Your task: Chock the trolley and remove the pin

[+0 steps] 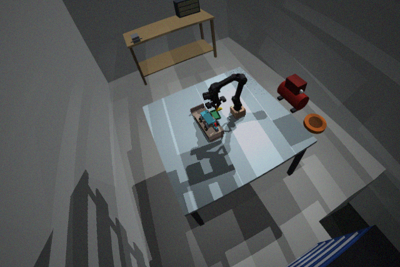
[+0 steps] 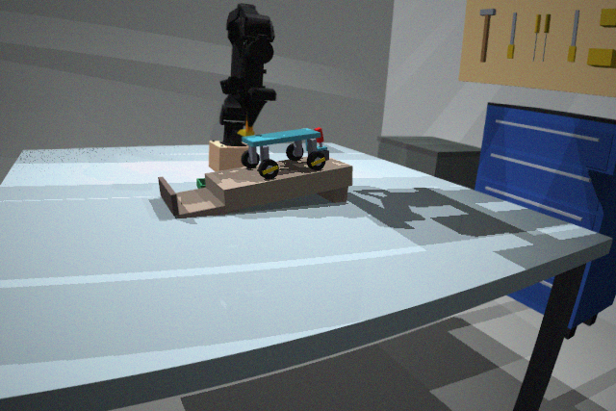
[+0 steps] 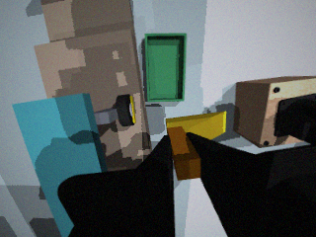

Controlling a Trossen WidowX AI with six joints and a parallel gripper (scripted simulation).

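My gripper tip is 15 cm to the right of the red-headed stop pin, 10 cm short of it and 3 cm above it. The rest, counted from my gripper tip: blue-topped trolley (12 cm ahead, 5 cm below, 4 cm to the left); tan ramp (12 cm ahead, 11 cm below, 3 cm to the left); yellow chock (2 cm behind, 1 cm below).
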